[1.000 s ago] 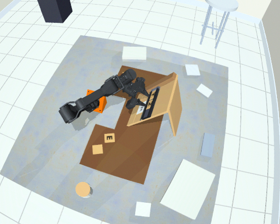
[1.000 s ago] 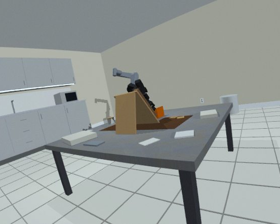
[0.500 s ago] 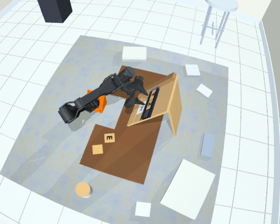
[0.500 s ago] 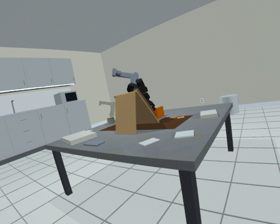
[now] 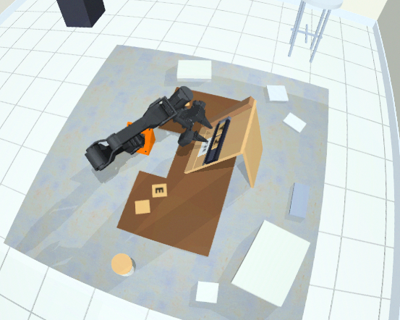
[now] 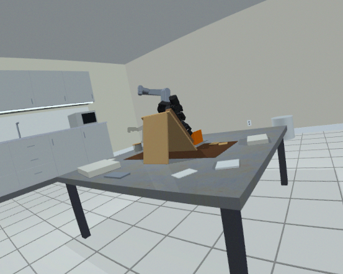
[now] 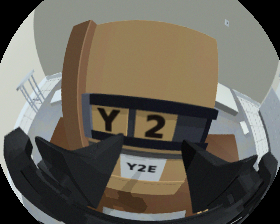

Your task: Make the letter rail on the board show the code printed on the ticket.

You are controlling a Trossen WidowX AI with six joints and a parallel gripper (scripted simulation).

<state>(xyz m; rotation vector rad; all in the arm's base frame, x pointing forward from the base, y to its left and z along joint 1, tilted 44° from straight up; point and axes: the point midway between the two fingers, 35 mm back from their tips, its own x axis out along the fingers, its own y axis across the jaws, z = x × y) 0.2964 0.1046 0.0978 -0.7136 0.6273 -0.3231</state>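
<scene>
Now: gripper tip 1 cm past the white ticket, 1 cm to the right of it and 10 cm above it. The rest, counted from my gripper tip: grey card 42 cm ahead, 10 cm to the right, 19 cm below; then white box 34 cm ahead, 39 cm to the right, 17 cm below; then brown mat 11 cm behind, 2 cm to the right, 19 cm below.
</scene>
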